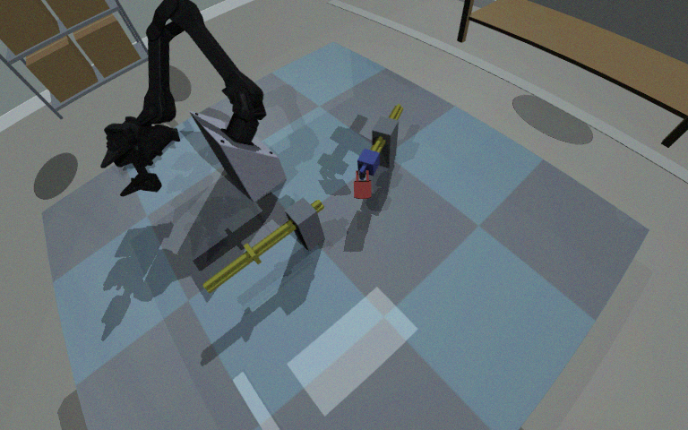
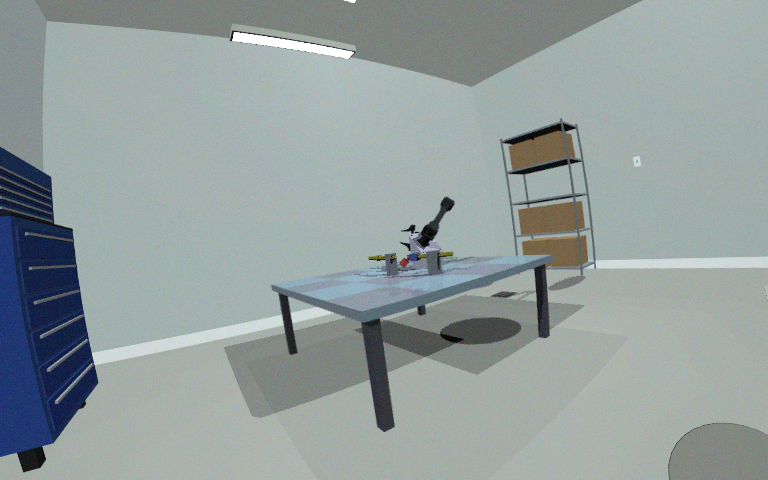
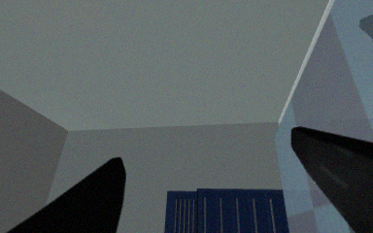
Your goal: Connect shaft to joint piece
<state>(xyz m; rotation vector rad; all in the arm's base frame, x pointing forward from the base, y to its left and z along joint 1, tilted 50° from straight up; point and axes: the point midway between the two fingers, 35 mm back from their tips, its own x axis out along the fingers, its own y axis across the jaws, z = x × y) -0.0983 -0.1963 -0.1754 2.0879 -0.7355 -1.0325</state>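
Now: the dark red joint piece 41 cm to the left of my gripper tip, 38 cm ahead of it and 13 cm below it.
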